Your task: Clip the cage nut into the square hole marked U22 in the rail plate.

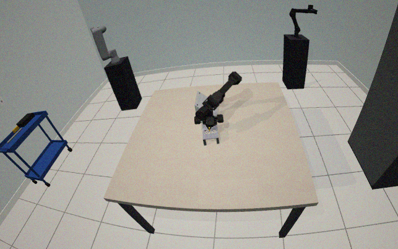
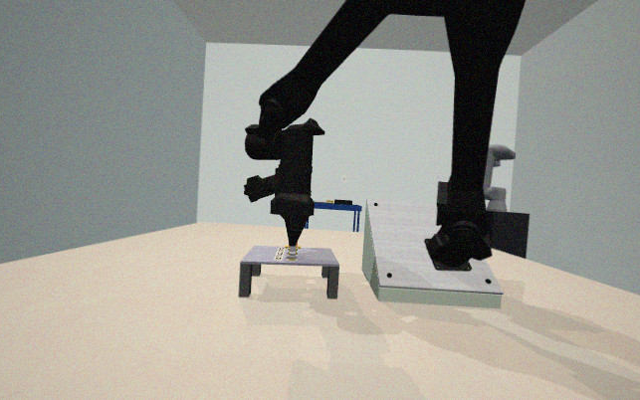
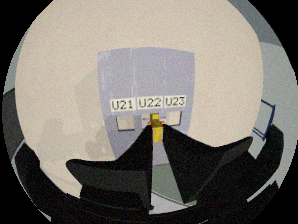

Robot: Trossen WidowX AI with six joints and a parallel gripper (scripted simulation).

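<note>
My gripper tip is now 1 cm above the cage nut.
</note>
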